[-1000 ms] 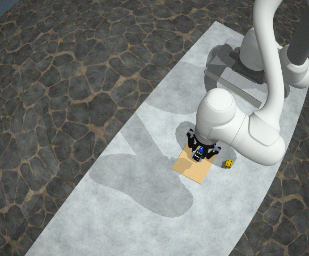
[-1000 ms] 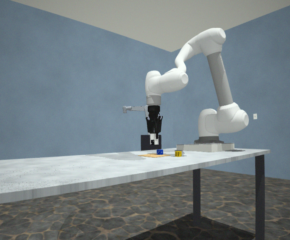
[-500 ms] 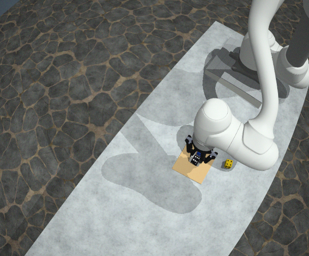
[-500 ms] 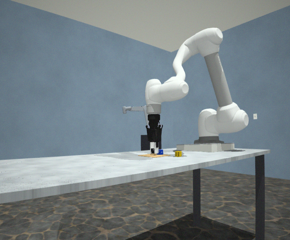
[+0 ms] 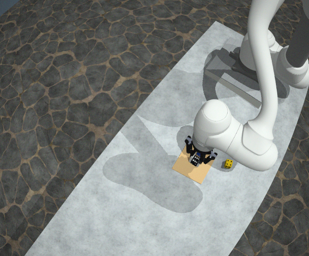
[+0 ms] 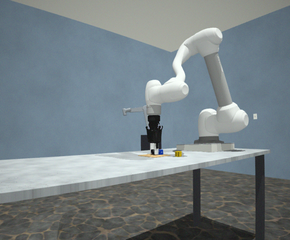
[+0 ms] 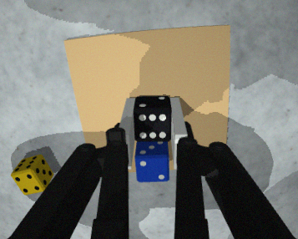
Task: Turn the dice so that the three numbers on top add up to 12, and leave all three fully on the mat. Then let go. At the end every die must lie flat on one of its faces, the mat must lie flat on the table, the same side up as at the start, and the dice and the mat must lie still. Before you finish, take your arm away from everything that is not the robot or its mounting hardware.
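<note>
Now: the black die 2 cm below my hand. The rest, counted from my hand: blue die 5 cm behind, 2 cm below; then tan mat 4 cm below; then yellow die 6 cm behind, 14 cm to the left, 3 cm below.
</note>
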